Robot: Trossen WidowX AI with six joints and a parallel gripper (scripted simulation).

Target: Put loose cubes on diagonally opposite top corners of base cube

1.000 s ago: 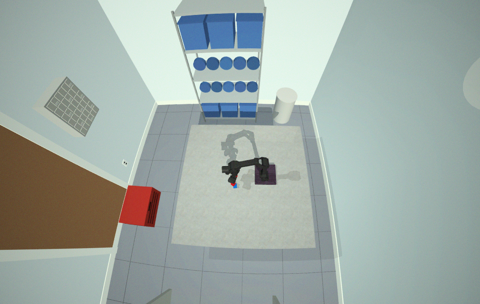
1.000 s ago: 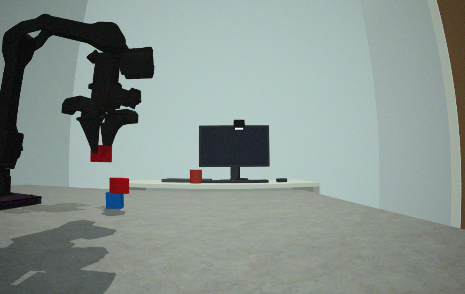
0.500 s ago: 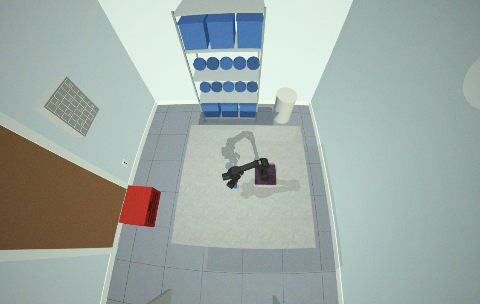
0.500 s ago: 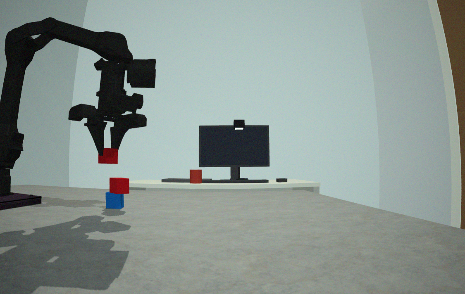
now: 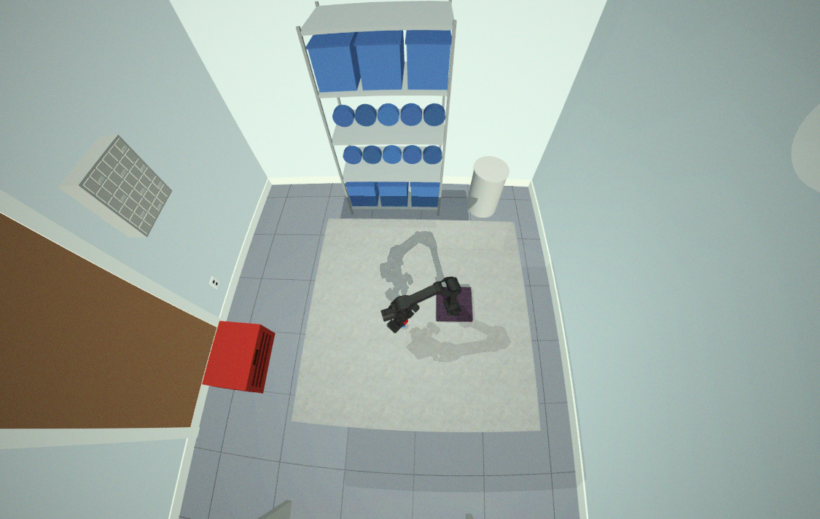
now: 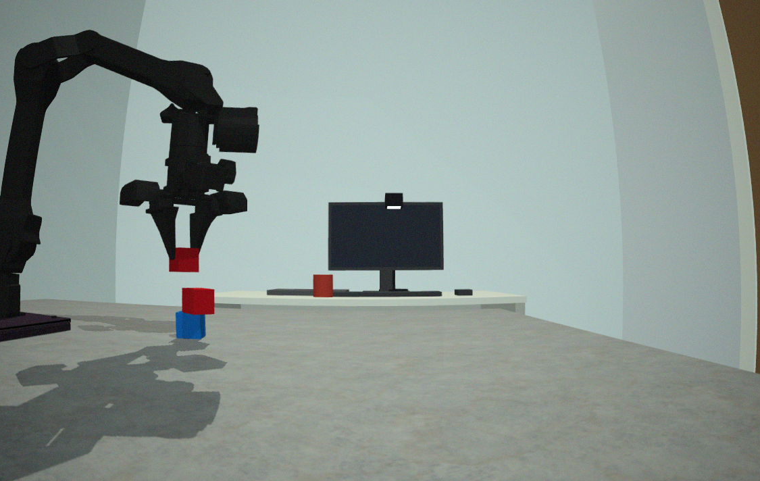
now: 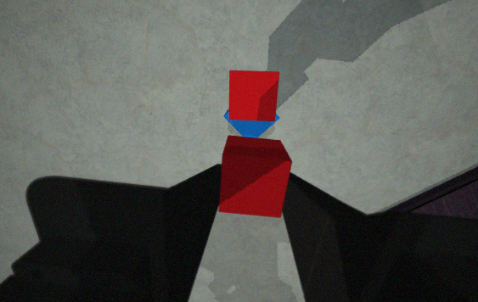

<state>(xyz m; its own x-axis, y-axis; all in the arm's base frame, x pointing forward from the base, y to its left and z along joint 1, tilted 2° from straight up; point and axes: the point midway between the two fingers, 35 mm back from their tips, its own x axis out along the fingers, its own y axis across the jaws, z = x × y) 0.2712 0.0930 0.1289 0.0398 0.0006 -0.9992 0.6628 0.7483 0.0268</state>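
The red cube lies 3 cm ahead of my gripper tip, 2 cm to the right of it and 5 cm below it. Round my gripper tip: blue cube: 2 cm ahead, 1 cm to the right, 9 cm below.
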